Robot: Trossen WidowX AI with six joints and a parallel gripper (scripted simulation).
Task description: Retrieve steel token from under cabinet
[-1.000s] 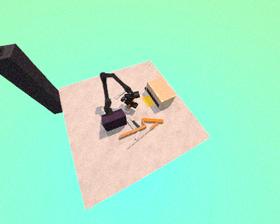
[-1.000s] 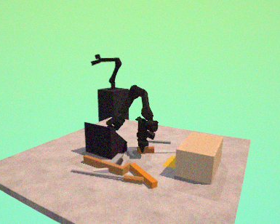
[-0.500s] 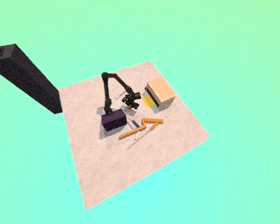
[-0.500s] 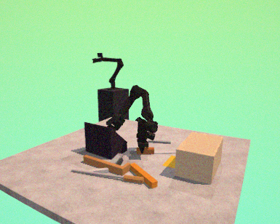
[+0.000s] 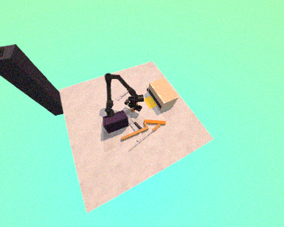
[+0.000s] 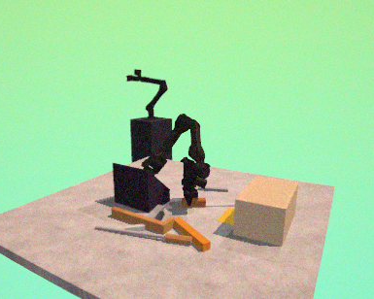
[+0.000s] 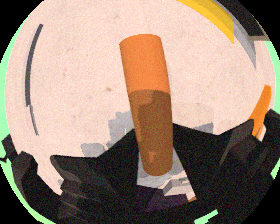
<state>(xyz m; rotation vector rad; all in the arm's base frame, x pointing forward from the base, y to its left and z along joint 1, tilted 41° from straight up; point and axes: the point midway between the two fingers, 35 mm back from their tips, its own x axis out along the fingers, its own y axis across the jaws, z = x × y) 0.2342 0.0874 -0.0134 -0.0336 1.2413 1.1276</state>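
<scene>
Right now the dark-handled tool is 20 mm behind my gripper tip and 170 mm to the right of it. The rest, counted from my gripper tip: orange bar (180 mm ahead, 210 mm to the right, 10 mm above).
</scene>
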